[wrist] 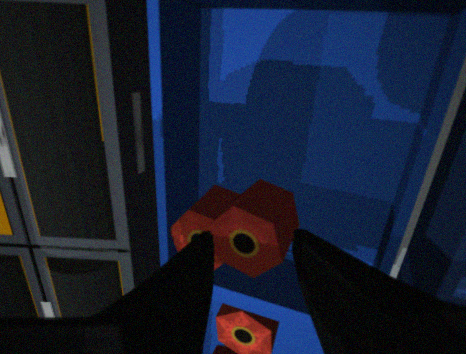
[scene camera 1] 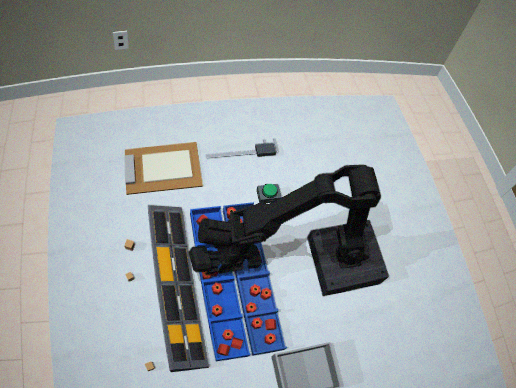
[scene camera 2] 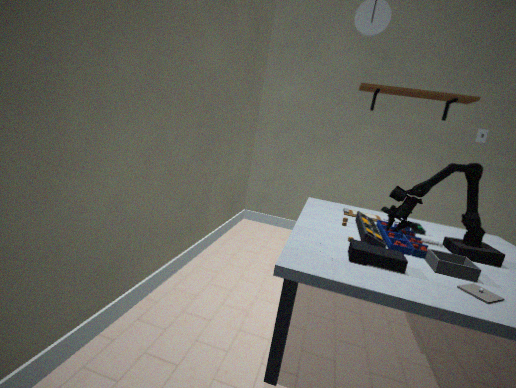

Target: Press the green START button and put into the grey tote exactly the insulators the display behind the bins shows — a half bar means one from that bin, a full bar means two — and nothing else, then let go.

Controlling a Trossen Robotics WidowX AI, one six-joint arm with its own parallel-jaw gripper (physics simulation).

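My gripper [scene camera 2: 395, 227] [wrist: 253, 241] is shut on a red hexagonal insulator [wrist: 243, 242] in the second bin from the top of the display-side column; another insulator [wrist: 187, 230] touches its left side, partly behind a finger. Fingertips are hidden in scene camera 1. The blue bins [scene camera 1: 242, 320] hold several more red insulators [scene camera 1: 217, 288] [wrist: 243, 335]. The display [scene camera 1: 153, 240] [wrist: 112, 175] has a full orange bar [scene camera 1: 165, 263] in its second row, left, and two half bars [scene camera 1: 176, 334] [scene camera 1: 193, 333] in its bottom row. The green START button [scene camera 1: 270, 190] stands beyond the bins. The grey tote [scene camera 1: 302, 351] [scene camera 2: 452, 270] shows no insulator.
A clipboard [scene camera 1: 167, 166] and a caliper [scene camera 1: 265, 149] lie beyond the bins. Small wooden cubes [scene camera 1: 129, 245] [scene camera 1: 150, 366] lie beyond the display's outer side. A long black box [scene camera 2: 377, 256] and a flat plate [scene camera 2: 480, 293] are near the table edge. The arm's base [scene camera 1: 348, 275] stands beside the bins.
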